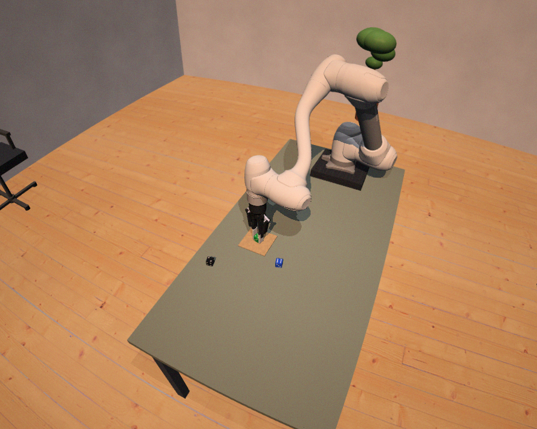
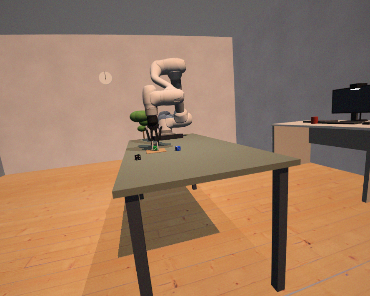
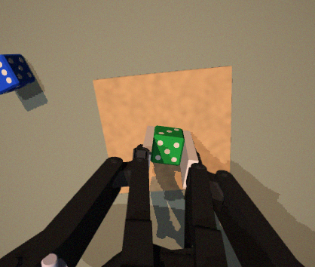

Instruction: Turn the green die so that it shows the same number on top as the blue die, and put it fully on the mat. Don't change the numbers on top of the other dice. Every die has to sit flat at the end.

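Now: the green die 2 cm below my hand. Round my hand: black die: 20 cm ahead, 15 cm to the right, 3 cm below; then blue die: 14 cm to the left, 10 cm ahead, 3 cm below; then tan mat: 4 cm below.
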